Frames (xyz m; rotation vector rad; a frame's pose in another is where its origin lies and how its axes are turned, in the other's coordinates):
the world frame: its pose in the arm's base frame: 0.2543 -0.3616 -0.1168 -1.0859 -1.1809 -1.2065
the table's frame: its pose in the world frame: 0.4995 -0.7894 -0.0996 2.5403 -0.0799 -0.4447
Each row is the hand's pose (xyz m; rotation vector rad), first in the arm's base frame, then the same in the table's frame.
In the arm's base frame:
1: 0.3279 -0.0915 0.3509 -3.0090 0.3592 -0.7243
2: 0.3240 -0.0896 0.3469 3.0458 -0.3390 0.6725
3: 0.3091 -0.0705 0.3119 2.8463 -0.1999 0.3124
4: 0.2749 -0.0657 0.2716 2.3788 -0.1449 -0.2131
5: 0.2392 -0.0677 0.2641 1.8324 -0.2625 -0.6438
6: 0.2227 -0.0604 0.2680 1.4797 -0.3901 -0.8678
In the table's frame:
1: -0.3075 -0.5354 -0.7579 1.4249 -0.4821 -1.2152
2: -0.3114 -0.5314 -0.7560 1.3891 -0.4712 -1.2608
3: -0.3487 -0.5119 -0.7501 1.1011 -0.3226 -1.5121
4: -0.3827 -0.4825 -0.7220 0.4814 -0.0919 -1.7613
5: -0.3841 -0.4525 -0.7011 -0.2236 0.0500 -1.7726
6: -0.3812 -0.4343 -0.7009 -0.6582 0.0791 -1.6704

